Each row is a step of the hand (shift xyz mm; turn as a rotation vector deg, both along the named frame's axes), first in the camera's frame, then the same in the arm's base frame.
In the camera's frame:
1: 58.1 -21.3 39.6 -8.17 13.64 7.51
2: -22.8 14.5 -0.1 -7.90 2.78 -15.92
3: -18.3 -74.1 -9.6 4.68 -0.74 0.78
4: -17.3 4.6 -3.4 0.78 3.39 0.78
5: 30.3 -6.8 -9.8 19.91 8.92 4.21
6: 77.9 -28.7 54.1 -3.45 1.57 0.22
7: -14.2 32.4 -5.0 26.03 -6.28 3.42
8: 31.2 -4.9 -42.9 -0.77 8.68 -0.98
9: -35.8 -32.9 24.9 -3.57 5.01 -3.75
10: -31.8 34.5 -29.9 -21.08 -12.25 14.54
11: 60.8 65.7 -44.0 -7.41 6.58 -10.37
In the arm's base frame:
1: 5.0 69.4 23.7 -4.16 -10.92 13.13
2: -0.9 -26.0 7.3 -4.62 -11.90 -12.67
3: 63.9 11.4 -41.3 -1.30 4.62 0.20
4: 3.1 -17.9 -0.3 -2.77 -0.49 2.19
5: -12.5 27.2 -12.9 -14.80 14.99 7.06
6: 7.2 93.3 32.6 0.45 -3.63 1.03
7: -21.1 -26.8 10.6 -5.86 26.34 -0.71
8: -27.1 19.3 -41.6 -6.93 -4.42 3.06
9: 52.5 -12.4 8.7 -3.76 -6.07 -0.96
10: -24.1 -49.2 -10.0 25.19 -10.20 8.21
11: -97.6 16.7 -11.8 -5.75 -11.68 -6.02

